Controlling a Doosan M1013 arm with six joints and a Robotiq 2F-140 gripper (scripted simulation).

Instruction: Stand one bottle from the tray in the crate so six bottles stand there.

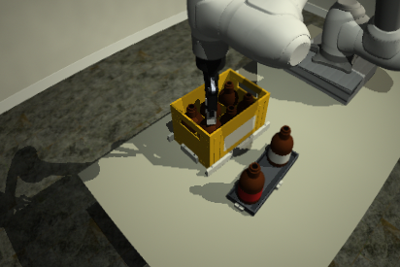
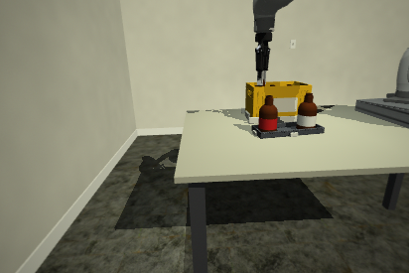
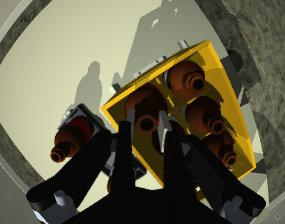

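Right now the yellow crate is 10 cm behind my hand, 2 cm to the right of it and 13 cm below it. Round my hand: tray: 2 cm behind, 20 cm to the left, 20 cm below.
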